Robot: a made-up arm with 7 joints. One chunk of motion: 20 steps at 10 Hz.
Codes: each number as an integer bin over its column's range. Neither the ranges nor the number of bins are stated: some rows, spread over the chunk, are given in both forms.
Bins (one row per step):
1: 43 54 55 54 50 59 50
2: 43 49 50 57 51 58 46
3: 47 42 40 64 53 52 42
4: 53 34 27 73 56 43 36
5: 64 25 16 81 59 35 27
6: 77 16 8 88 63 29 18
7: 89 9 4 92 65 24 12
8: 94 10 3 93 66 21 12
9: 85 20 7 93 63 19 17
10: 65 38 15 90 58 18 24
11: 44 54 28 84 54 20 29
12: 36 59 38 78 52 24 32
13: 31 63 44 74 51 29 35
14: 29 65 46 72 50 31 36
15: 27 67 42 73 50 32 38
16: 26 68 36 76 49 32 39
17: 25 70 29 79 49 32 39
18: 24 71 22 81 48 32 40
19: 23 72 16 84 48 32 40
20: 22 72 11 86 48 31 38
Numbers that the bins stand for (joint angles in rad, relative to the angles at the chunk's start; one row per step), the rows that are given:
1: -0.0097 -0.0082 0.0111 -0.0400 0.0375 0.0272 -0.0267
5: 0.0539 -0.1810 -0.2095 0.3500 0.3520 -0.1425 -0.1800
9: 0.1176 -0.2108 -0.2604 0.5233 0.4918 -0.2557 -0.2467
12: -0.0309 0.0216 -0.0851 0.3067 0.1074 -0.2203 -0.1467
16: -0.0612 0.0753 -0.0964 0.2778 0.0025 -0.1637 -0.1000
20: -0.0733 0.0991 -0.2378 0.4222 -0.0324 -0.1708 -0.1067
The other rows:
2: -0.0097 -0.0380 -0.0172 0.0033 0.0724 0.0201 -0.0533
3: 0.0024 -0.0797 -0.0737 0.1044 0.1423 -0.0223 -0.0800
4: 0.0206 -0.1274 -0.1473 0.2344 0.2472 -0.0860 -0.1200
6: 0.0933 -0.2346 -0.2547 0.4511 0.4918 -0.1849 -0.2400
7: 0.1297 -0.2764 -0.2774 0.5089 0.5617 -0.2203 -0.2800
8: 0.1448 -0.2704 -0.2830 0.5233 0.5967 -0.2415 -0.2800
10: 0.0570 -0.1035 -0.2152 0.4800 0.3171 -0.2627 -0.2000
11: -0.0067 -0.0082 -0.1416 0.3933 0.1773 -0.2486 -0.1667
13: -0.0461 0.0455 -0.0511 0.2489 0.0724 -0.1849 -0.1267
14: -0.0521 0.0574 -0.0398 0.2200 0.0375 -0.1708 -0.1200
15: -0.0582 0.0693 -0.0624 0.2344 0.0375 -0.1637 -0.1067
17: -0.0642 0.0872 -0.1360 0.3211 0.0025 -0.1637 -0.1000
18: -0.0673 0.0931 -0.1756 0.3500 -0.0324 -0.1637 -0.0933
19: -0.0703 0.0991 -0.2095 0.3933 -0.0324 -0.1637 -0.0933

